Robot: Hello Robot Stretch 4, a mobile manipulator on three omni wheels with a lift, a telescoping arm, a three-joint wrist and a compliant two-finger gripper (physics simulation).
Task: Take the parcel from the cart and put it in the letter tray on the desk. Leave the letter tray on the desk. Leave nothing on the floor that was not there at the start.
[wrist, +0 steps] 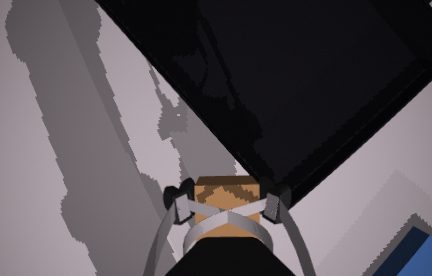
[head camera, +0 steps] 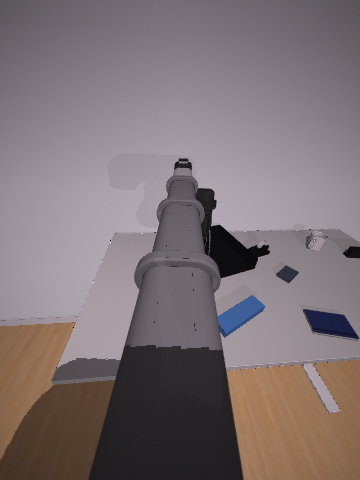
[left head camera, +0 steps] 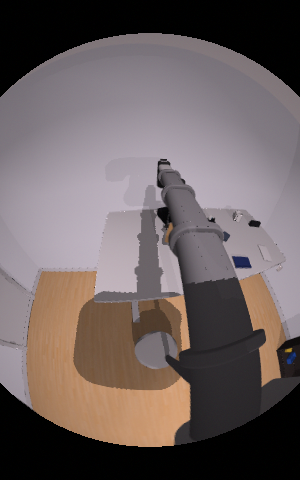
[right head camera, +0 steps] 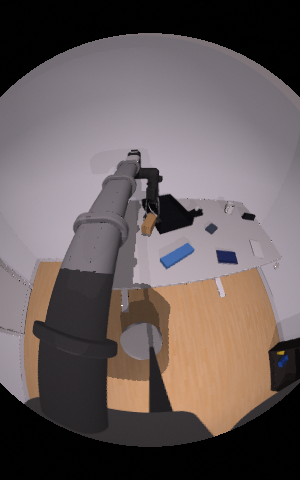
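Seen in the pictures: gripper, fingertip midpoint: (wrist: 227,191); robot's base, link origin: (left head camera: 155,348) (right head camera: 141,339).
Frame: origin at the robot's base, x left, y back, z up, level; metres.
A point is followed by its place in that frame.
The parcel, a tan box (left head camera: 169,234) (right head camera: 148,226) {z 1.040, x -0.067, y -0.607 m} (wrist: 227,190) {z 1.036, x -0.089, y -0.726 m}, is between the fingers of my gripper (right head camera: 151,215) {z 0.987, x -0.085, y -0.713 m} (wrist: 227,191) {z 0.987, x -0.085, y -0.713 m}, which is shut on it. The black letter tray (head camera: 240,268) {z 0.953, x -0.286, y -0.724 m} (right head camera: 175,226) {z 0.950, x -0.241, y -0.706 m} (wrist: 347,150) {z 0.945, x -0.229, y -0.703 m} stands on the grey-white desk (head camera: 280,350) {z 0.922, x -0.333, y -0.381 m} (left head camera: 117,250) {z 0.923, x 0.256, y -0.600 m} (right head camera: 200,265) {z 0.923, x -0.357, y -0.430 m} (wrist: 330,210) {z 0.923, x -0.195, y -0.632 m}, turned at an angle. In the wrist view the parcel is just left of the tray's near corner, outside the tray's floor area, and its far end overlaps the rim in the picture. Whether it touches the rim I cannot tell. In the head camera view the arm hides the parcel.
A small black object (head camera: 261,250) {z 0.950, x -0.438, y -0.876 m} (right head camera: 197,213) {z 0.935, x -0.445, y -0.878 m} lies against or close to the tray's right side. A blue box (head camera: 241,316) {z 0.952, x -0.226, y -0.476 m} (right head camera: 177,255) {z 0.953, x -0.224, y -0.479 m}, dark blue book (head camera: 330,324) {z 0.935, x -0.546, y -0.470 m}, dark square (head camera: 287,274) {z 0.940, x -0.503, y -0.709 m} and mug (head camera: 317,241) {z 0.985, x -0.757, y -0.932 m} are on the desk. A round grey disc (left head camera: 156,350) {z 0.187, x -0.003, y 0.007 m} is near the desk.
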